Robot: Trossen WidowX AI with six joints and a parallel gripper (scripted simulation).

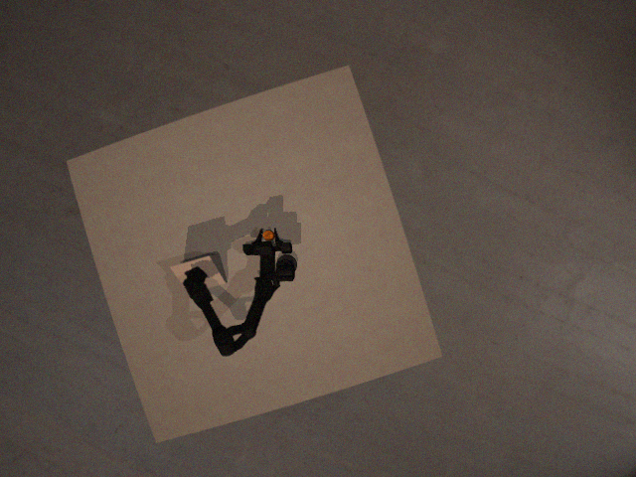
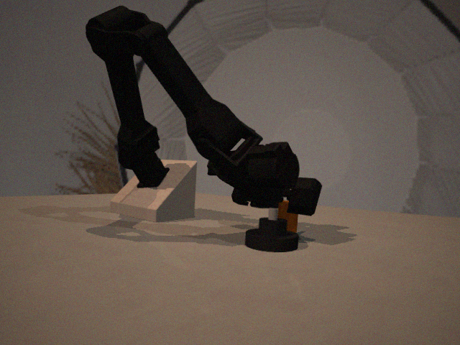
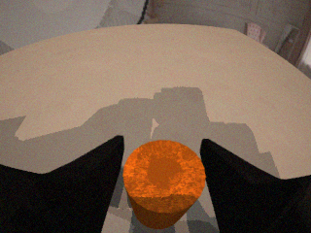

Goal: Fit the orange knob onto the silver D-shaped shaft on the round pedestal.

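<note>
Right now the orange knob is 2 cm to the right of my gripper tip and 1 cm behind it. Also, from my gripper tip: black round pedestal (16 cm to the right, 2 cm below).
</note>
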